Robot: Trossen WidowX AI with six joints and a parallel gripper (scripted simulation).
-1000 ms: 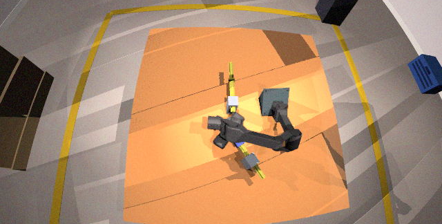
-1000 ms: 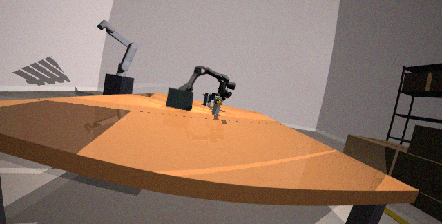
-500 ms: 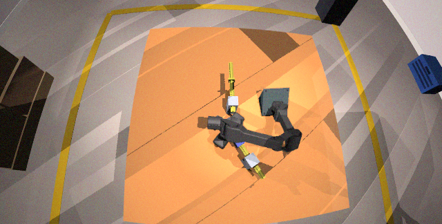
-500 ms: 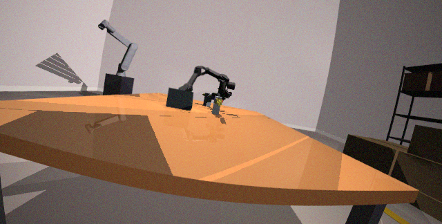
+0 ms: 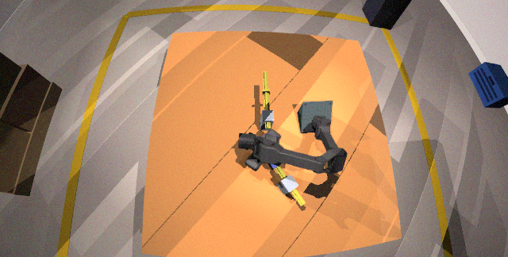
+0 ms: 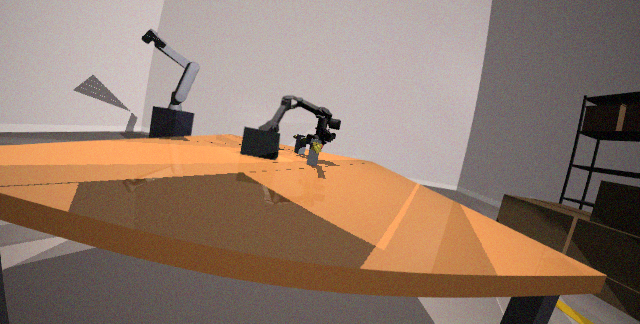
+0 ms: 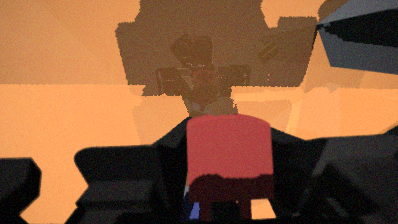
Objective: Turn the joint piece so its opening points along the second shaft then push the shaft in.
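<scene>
Now: gripper tip 4 cm below the joint piece.
</scene>
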